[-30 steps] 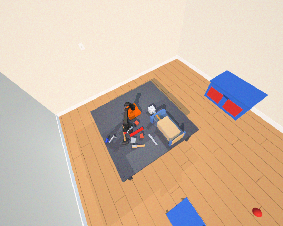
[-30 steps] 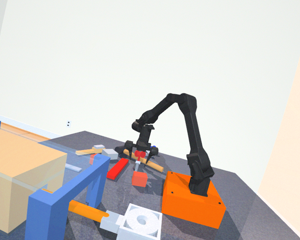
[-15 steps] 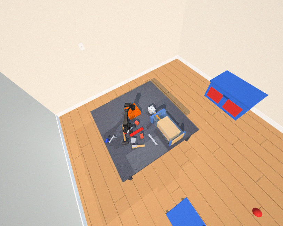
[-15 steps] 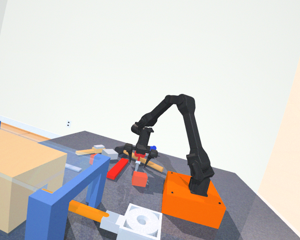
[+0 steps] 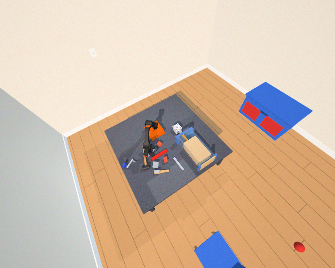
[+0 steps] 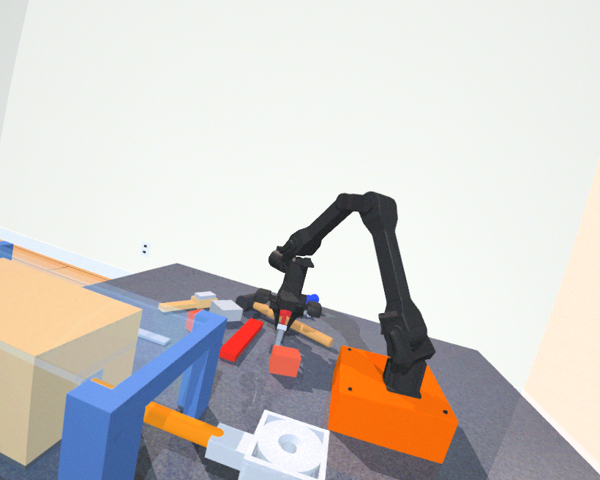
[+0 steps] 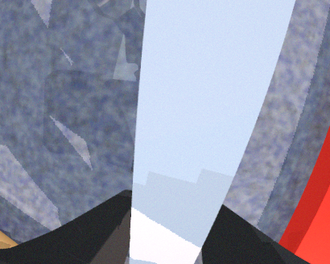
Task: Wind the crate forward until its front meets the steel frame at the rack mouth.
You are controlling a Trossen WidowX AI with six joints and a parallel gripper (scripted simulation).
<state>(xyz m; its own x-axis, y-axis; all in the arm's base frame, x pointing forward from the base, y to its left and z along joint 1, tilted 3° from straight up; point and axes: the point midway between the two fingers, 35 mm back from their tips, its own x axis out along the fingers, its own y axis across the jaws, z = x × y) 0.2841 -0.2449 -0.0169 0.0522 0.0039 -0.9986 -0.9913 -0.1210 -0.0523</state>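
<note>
Now: gripper tip 1 cm short of the red knob, 5 cm to the left of it and 3 cm below it. Round my gripper tip: grey block (18 cm ahead, 2 cm to the right); winch handle (2 cm above); red bar (8 cm ahead, 9 cm to the left, 1 cm below).
</note>
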